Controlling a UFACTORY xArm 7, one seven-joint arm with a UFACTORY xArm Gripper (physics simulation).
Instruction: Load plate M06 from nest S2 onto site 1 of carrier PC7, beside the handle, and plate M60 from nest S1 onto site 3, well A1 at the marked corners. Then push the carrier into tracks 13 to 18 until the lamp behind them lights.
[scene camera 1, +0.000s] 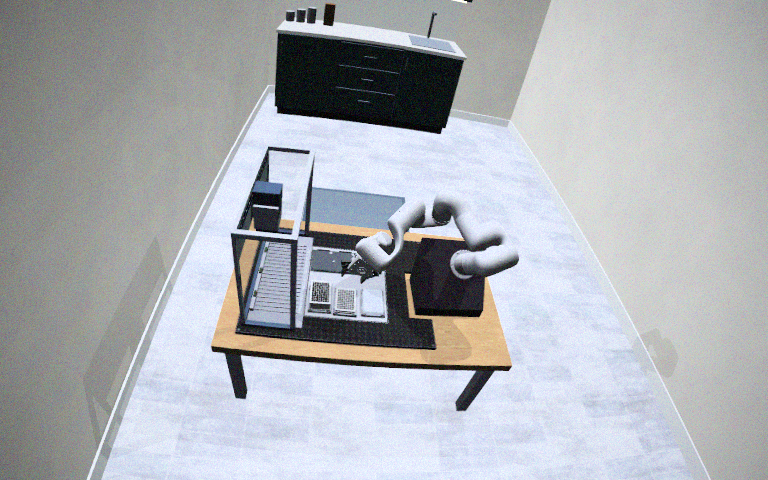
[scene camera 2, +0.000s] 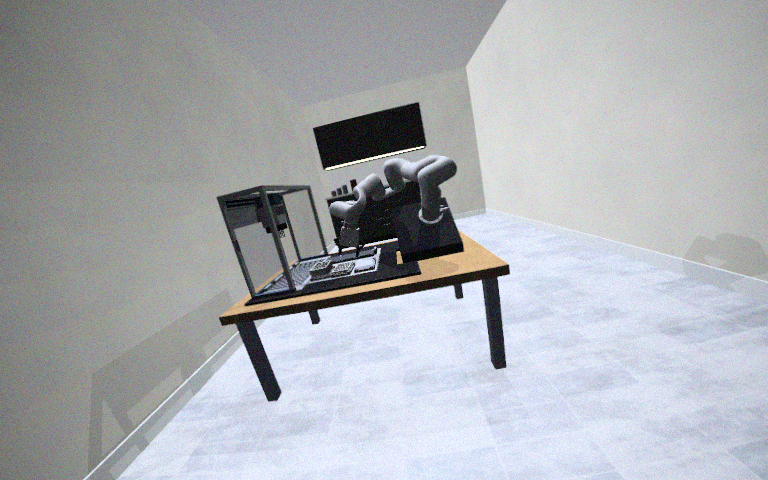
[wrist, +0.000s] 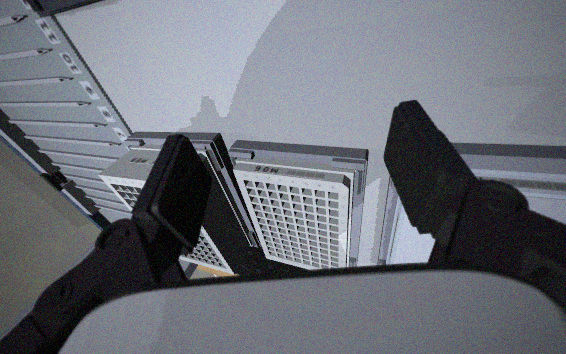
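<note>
My gripper is open and empty above the loading area, its fingers spread wide. Plate M06 sits in the middle nest, its label readable in the wrist view, below and between the fingers. The taller plate M60 sits in the nest at the left, partly hidden by the left finger in the wrist view; its label is hard to read there. The dark carrier PC7 lies behind the nests. No lit lamp can be made out.
The track deck lies left of the nests, with numbers 7 to 11 visible in the wrist view. A tall frame stands over it, with a dark blue head unit. A third nest at the right holds a pale item.
</note>
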